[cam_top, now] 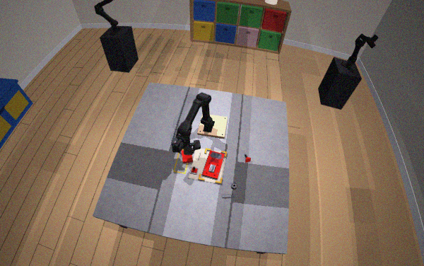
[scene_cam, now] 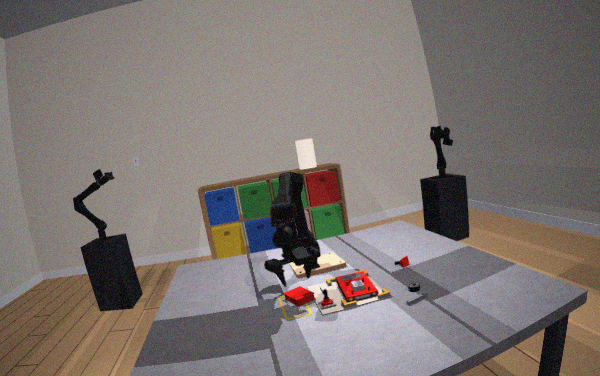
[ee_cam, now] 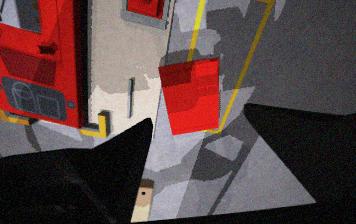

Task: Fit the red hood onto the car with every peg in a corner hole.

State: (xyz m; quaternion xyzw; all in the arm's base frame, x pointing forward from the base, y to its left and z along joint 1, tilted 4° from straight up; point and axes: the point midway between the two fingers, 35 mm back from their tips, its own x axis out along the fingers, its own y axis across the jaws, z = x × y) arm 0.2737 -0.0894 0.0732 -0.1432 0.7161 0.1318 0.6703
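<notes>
My gripper tip is 5 cm above the red hood. The rest, counted from my gripper tip: grey engine block: 20 cm to the left, 6 cm ahead, 5 cm below; wheel: 36 cm to the left, 15 cm ahead, 6 cm below.
</notes>
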